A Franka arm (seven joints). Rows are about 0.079 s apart.
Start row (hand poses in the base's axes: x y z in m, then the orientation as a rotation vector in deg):
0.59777 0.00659 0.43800 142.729 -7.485 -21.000
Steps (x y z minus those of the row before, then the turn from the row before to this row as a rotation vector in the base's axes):
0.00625 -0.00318 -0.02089 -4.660 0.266 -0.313
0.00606 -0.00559 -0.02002 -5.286 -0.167 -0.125
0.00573 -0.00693 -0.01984 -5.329 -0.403 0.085
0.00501 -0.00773 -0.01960 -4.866 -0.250 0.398
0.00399 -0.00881 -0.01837 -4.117 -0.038 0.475
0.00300 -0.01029 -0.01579 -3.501 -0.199 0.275
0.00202 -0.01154 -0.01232 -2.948 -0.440 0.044
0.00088 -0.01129 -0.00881 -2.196 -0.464 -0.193
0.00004 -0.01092 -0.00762 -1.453 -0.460 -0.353
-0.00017 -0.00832 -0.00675 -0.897 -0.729 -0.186
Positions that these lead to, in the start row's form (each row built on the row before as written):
0.60402 0.00341 0.41711 138.083 -8.457 -20.749
0.61008 -0.00218 0.39709 132.905 -9.438 -19.790
0.61581 -0.00911 0.37725 127.728 -10.247 -18.460
0.62082 -0.01684 0.35765 122.979 -10.530 -17.221
0.62481 -0.02565 0.33928 118.930 -10.506 -16.291
0.62781 -0.03594 0.32349 115.510 -10.711 -15.415
0.62983 -0.04748 0.31117 112.664 -11.232 -14.531
0.63071 -0.05877 0.30236 110.551 -11.920 -13.891
0.63075 -0.06969 0.29474 109.160 -12.687 -13.473
0.63058 -0.07801 0.28799 108.369 -13.424 -12.773

